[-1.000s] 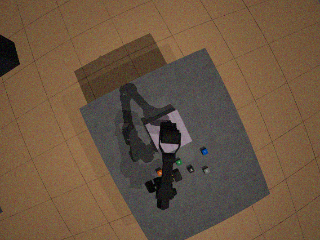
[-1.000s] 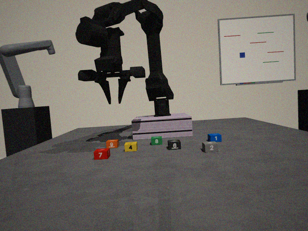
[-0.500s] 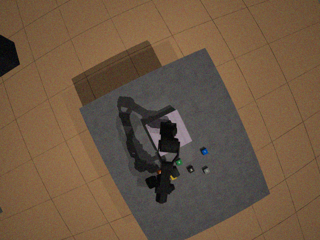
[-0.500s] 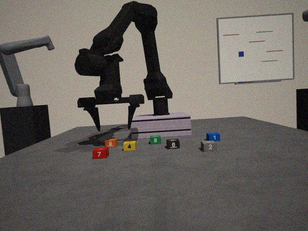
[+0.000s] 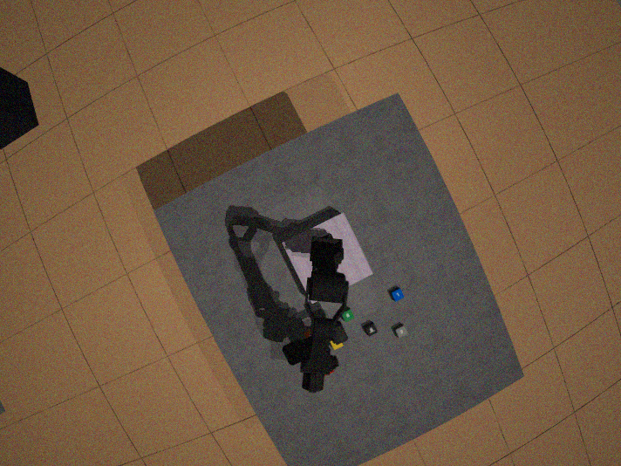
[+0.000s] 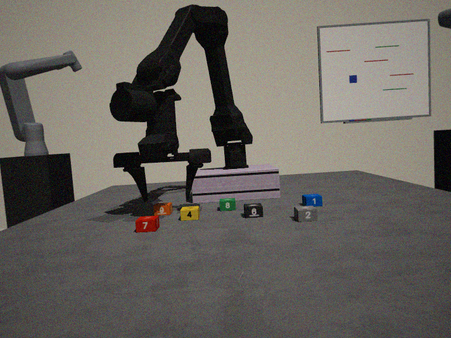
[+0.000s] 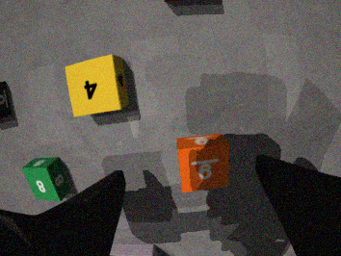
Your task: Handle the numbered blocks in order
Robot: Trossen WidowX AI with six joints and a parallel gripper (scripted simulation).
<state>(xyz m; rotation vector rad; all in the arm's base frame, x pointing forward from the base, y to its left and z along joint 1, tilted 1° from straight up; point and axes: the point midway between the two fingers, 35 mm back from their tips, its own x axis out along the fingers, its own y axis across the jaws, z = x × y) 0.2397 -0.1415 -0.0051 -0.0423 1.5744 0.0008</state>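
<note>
Now: the orange 9 block 1 cm to the right of my gripper tip and 2 cm below it. Round my gripper tip: red 7 block (12 cm ahead, 1 cm to the right, 2 cm below); then yellow 4 block (5 cm ahead, 5 cm to the left, 2 cm below); then green 8 block (2 cm behind, 12 cm to the left, 2 cm below).
</note>
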